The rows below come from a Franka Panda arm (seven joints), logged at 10 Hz.
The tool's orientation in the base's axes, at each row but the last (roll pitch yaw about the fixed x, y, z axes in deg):
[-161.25 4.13 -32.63]
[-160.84 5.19 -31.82]
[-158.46 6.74 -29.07]
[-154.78 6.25 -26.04]
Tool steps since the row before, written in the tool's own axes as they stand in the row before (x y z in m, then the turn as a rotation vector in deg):
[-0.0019 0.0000 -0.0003 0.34 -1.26 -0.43]
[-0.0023 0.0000 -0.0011 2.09 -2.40 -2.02]
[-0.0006 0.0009 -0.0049 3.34 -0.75 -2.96]
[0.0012 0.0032 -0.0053 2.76 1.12 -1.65]
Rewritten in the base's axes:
[-0.0016 0.0009 0.0004 0.90 0.67 0.79]
[-0.0021 0.0009 0.0012 2.82 0.14 2.50]
[-0.0014 -0.0023 0.0043 3.02 -2.12 2.62]
[-0.0009 -0.0053 0.0033 1.81 -2.80 0.71]

